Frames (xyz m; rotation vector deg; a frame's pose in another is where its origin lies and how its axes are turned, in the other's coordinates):
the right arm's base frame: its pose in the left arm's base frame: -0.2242 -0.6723 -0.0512 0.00 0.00 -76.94
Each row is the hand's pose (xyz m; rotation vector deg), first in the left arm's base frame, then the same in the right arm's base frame.
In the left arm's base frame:
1: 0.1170 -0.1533 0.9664 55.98 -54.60 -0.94
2: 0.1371 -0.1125 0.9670 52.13 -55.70 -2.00
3: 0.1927 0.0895 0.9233 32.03 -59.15 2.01
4: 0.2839 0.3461 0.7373 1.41 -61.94 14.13
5: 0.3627 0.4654 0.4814 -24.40 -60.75 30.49
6: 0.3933 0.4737 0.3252 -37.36 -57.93 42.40
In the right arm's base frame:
1: -0.4285 0.4497 1.0176 82.92 -8.44 63.02
2: -0.4637 0.4785 1.0182 80.30 -11.90 62.63
3: -0.6479 0.5783 0.9745 66.54 -28.37 69.33
4: -0.8772 0.7251 0.7885 43.76 -52.57 82.67
5: -0.9756 0.8288 0.5326 21.34 -71.64 97.58
6: -0.9768 0.8605 0.3764 7.95 -80.33 107.99

